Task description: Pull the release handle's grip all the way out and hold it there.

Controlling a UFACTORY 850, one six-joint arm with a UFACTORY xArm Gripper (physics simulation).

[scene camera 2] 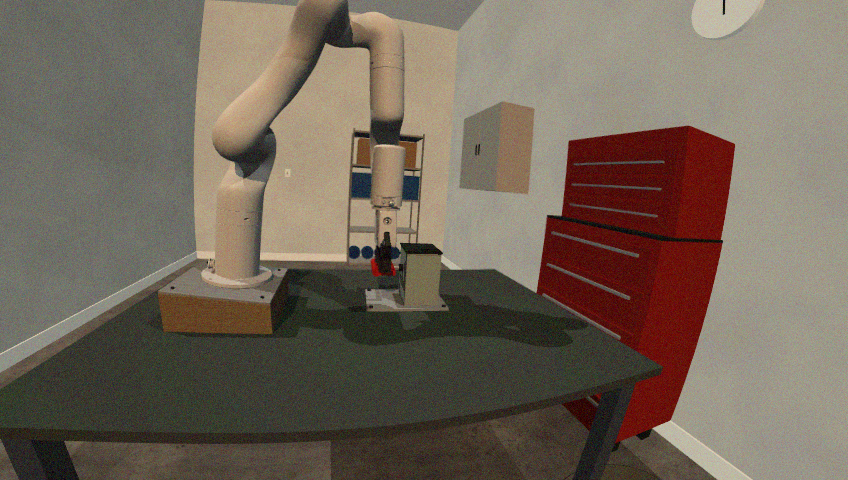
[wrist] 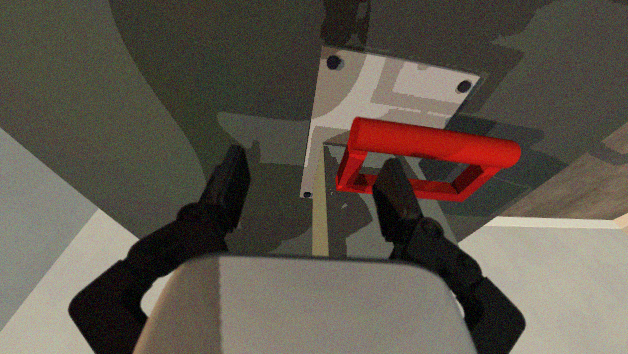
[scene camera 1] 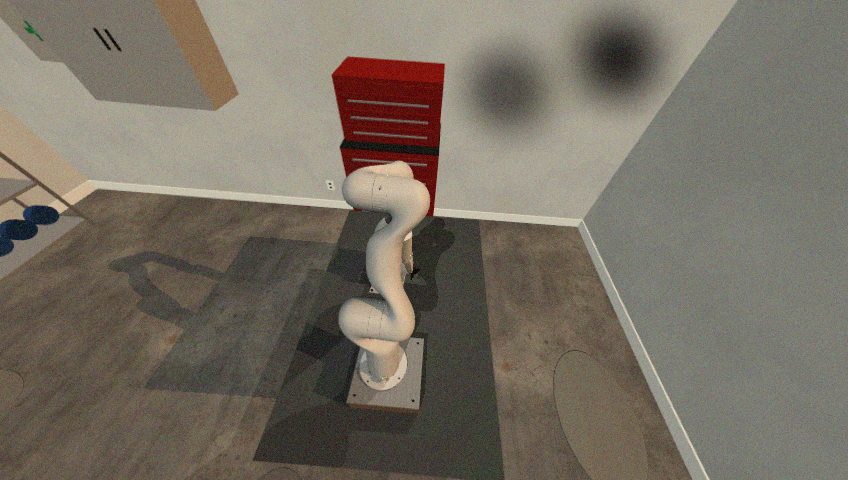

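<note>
The release handle's red grip (scene camera 2: 376,268) (wrist: 435,142) is a rectangular loop with a thick round bar. It stands beside the beige housing (scene camera 2: 421,276), on the side toward the arm's base, above the bolted base plate (scene camera 2: 380,297) (wrist: 345,107). My gripper (scene camera 2: 385,261) (wrist: 314,168) is open and empty, pointing down at the grip. In the wrist view the grip lies right of centre; the right finger overlaps the loop's opening and the left finger is well left of it. Whether that finger reaches into the loop I cannot tell. In scene camera 1 the arm hides the grip.
The arm's base block (scene camera 1: 386,399) (scene camera 2: 217,315) stands on the dark table (scene camera 2: 297,380). A red tool cabinet (scene camera 1: 389,124) (scene camera 2: 630,196) stands beyond the table by the wall. A grey wall cabinet (scene camera 1: 142,59) (scene camera 2: 517,148) hangs on the wall.
</note>
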